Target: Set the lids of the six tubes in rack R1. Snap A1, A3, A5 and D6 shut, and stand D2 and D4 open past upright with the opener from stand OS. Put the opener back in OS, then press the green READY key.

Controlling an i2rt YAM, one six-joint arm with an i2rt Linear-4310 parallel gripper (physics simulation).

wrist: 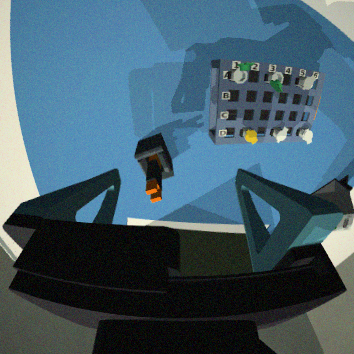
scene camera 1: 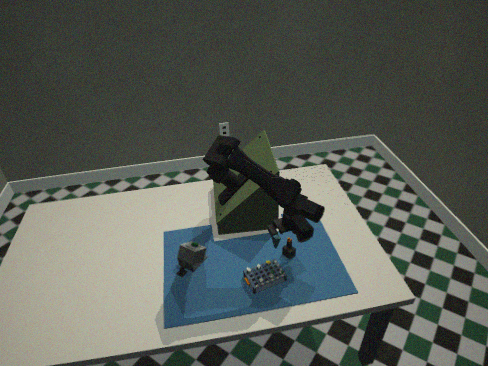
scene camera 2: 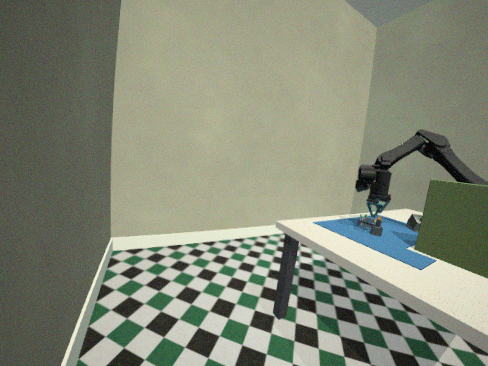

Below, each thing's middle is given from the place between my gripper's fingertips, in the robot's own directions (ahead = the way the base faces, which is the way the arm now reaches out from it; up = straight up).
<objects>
Now: hand 9 cm past the grey box with green button [scene camera 1: 191,255], 34 cm to the left of it and 4 cm above it.
</objects>
